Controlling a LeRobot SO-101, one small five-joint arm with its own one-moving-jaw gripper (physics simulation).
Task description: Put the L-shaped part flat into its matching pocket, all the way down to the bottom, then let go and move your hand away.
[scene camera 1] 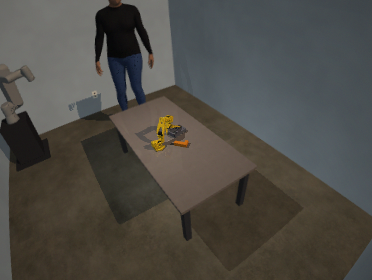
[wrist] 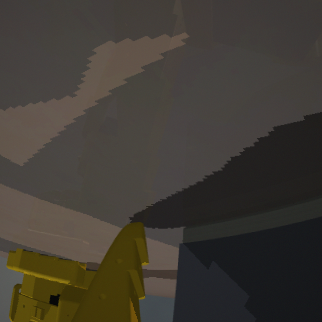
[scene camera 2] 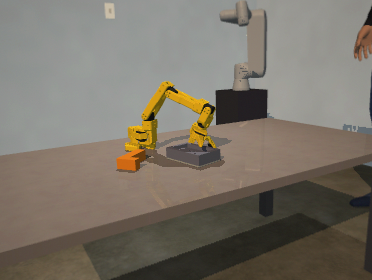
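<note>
The orange L-shaped part [scene camera 1: 182, 143] [scene camera 2: 128, 164] lies flat on the table, beside the arm's base and apart from the grey block. The dark grey block with the pocket [scene camera 1: 178, 134] [scene camera 2: 183, 155] [wrist: 250, 280] stands on the table; its walls hide the pocket's floor in scene camera 2. My gripper [scene camera 1: 176, 127] [scene camera 2: 207, 145] is fully open and empty, low at the block, with its tips near the far walls; whether they touch is unclear. In the wrist view one notched jaw [wrist: 112, 280] shows beside the block's wall, and the L-shaped part does not show.
My arm's yellow base [scene camera 1: 158, 145] [scene camera 2: 142, 136] [wrist: 47, 280] stands on the table [scene camera 1: 200, 175] [scene camera 2: 250, 165], close to the orange part. A grey robot arm on a black pedestal [scene camera 1: 25, 142] [scene camera 2: 241, 105] and a standing person [scene camera 1: 122, 45] are beyond the table.
</note>
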